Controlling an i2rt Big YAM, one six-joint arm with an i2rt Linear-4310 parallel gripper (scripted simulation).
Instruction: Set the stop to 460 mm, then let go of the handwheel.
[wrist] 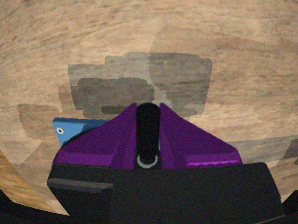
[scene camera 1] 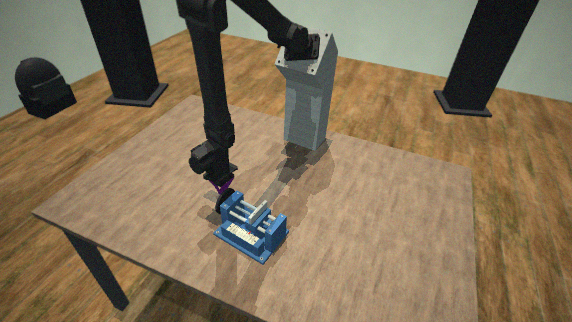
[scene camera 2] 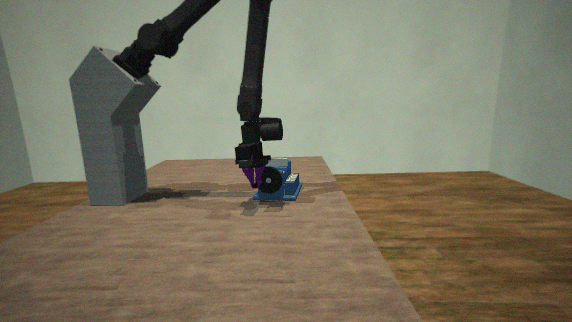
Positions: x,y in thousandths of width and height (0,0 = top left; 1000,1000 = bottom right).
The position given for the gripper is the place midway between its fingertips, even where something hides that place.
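You'd see a black handwheel (wrist: 498,699) here, and the gripper (wrist: 498,493) is showing too.
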